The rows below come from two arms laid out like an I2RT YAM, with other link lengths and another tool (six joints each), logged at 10 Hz.
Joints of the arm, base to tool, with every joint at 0 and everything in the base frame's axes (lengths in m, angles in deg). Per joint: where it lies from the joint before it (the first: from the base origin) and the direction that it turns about. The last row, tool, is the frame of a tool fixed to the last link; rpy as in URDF.
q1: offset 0 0 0.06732 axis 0 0 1
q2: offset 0.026 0.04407 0.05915 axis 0 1 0
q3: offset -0.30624 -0.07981 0 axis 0 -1 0
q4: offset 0.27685 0.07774 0.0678 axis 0 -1 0
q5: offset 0.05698 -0.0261 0.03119 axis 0 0 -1
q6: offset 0.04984 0 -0.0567 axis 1 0 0
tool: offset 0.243 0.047 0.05 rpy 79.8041 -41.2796 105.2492
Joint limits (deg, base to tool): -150..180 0..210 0..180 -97..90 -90..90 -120..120
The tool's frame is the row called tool.
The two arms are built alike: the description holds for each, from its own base.
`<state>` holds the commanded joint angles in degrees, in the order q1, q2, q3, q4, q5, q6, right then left.
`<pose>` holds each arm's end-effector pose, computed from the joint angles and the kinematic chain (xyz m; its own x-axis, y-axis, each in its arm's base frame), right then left.
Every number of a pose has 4 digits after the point.
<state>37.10 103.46 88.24 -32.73 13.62 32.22 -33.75 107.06 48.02 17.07 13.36 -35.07</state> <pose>0.5381 0.3564 0.1891 0.3083 0.6104 0.7296 0.6018 -0.7192 0.3473 0.4852 -0.3078 -0.0309 0.6397 0.7655 0.0701 0.4656 -0.4584 0.7570</pose>
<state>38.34 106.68 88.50 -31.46 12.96 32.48 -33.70 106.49 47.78 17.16 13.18 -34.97</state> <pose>0.5358 0.3762 0.1619 0.3137 0.6244 0.7153 0.6303 -0.7004 0.3349 0.4860 -0.3067 -0.0269 0.6375 0.7669 0.0742 0.4603 -0.4563 0.7616</pose>
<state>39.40 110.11 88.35 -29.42 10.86 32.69 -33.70 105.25 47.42 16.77 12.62 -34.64</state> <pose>0.5300 0.4005 0.1304 0.3173 0.6315 0.7075 0.6699 -0.6773 0.3041 0.4868 -0.3038 -0.0194 0.6335 0.7689 0.0858 0.4512 -0.4572 0.7664</pose>
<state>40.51 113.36 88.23 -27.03 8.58 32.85 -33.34 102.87 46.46 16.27 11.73 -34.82</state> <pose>0.5224 0.4258 0.1020 0.3147 0.6344 0.7060 0.7075 -0.6527 0.2711 0.4881 -0.2947 -0.0071 0.6164 0.7817 0.0949 0.4470 -0.4467 0.7750</pose>
